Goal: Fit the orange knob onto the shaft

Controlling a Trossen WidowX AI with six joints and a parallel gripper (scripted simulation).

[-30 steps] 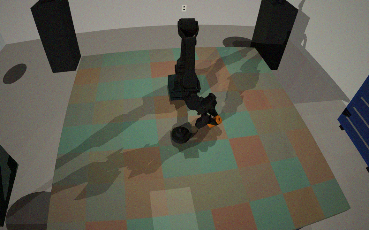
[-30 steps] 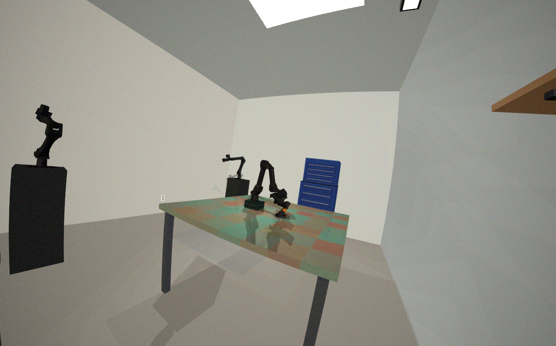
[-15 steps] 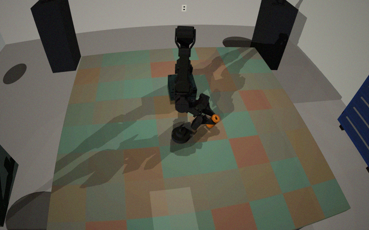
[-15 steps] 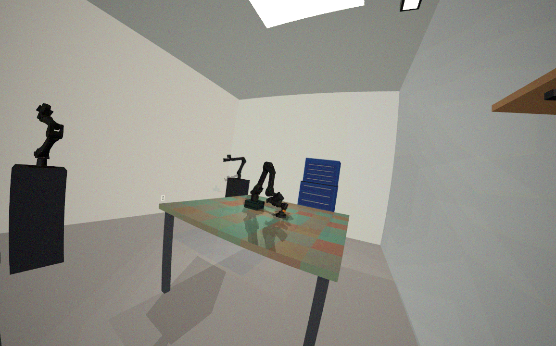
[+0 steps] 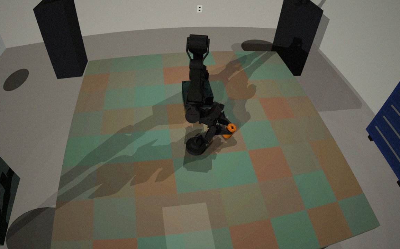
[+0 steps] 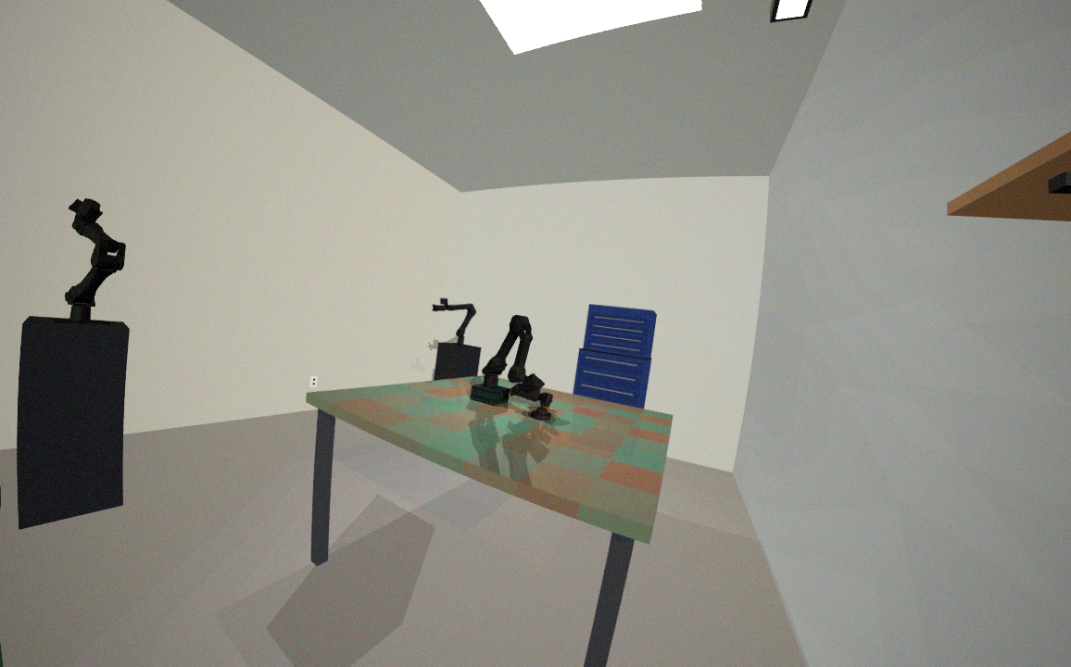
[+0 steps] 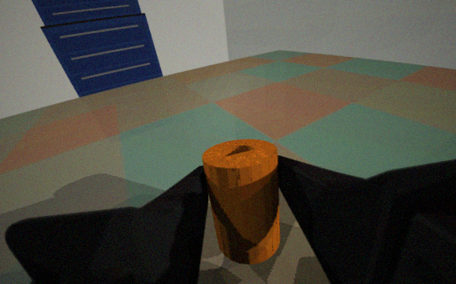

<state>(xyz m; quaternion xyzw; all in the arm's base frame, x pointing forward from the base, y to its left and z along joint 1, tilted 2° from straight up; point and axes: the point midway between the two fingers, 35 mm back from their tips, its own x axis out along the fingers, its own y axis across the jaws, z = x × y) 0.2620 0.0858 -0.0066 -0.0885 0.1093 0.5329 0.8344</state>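
My gripper tip is 1 cm to the left of the orange knob, 1 cm past it and 1 cm above it. Also, from my gripper tip: pedestal (17 cm to the right, 4 cm ahead, 2 cm below).
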